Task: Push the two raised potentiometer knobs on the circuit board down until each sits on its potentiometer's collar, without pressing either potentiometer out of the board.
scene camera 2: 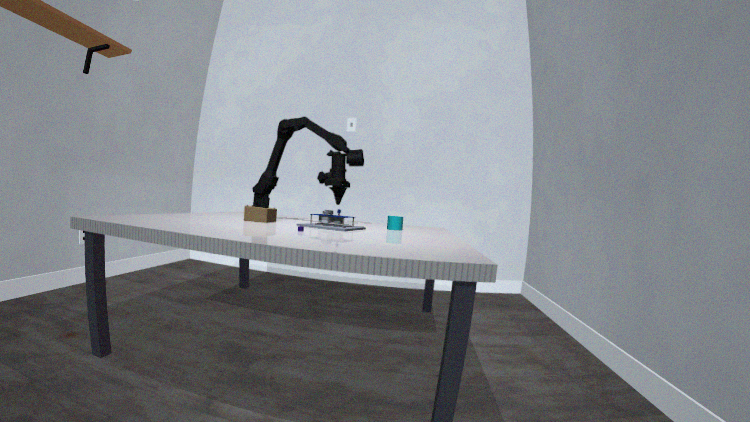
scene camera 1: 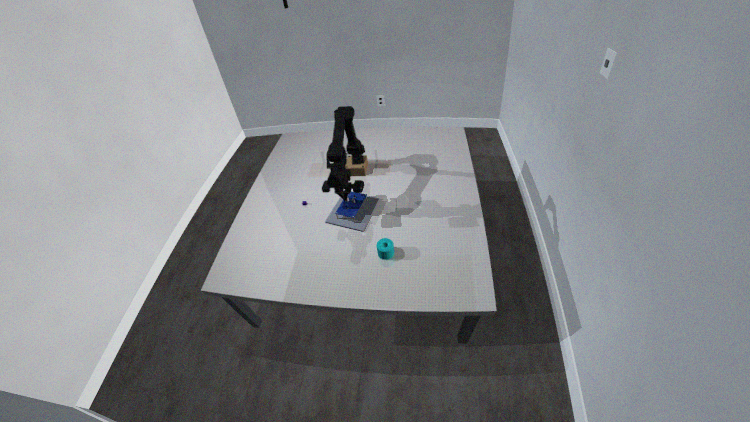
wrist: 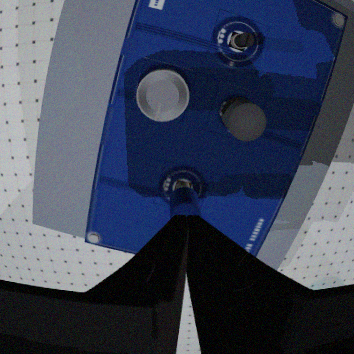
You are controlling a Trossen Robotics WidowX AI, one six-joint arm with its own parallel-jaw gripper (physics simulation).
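Note:
The blue circuit board stands on posts over a grey plate. A blue knob stands high on its shaft, with the shaft and collar showing beside it in the wrist view. A dark grey knob and a wide light grey knob stand farther up that view; their seating height is unclear. A bare shaft stands near the top. My gripper is shut and empty, its tips a little above the blue knob and partly hiding it.
A teal cylinder stands on the table, nearer its front edge in scene camera 1. A small purple block lies beside the plate. A wooden block is at the arm's base.

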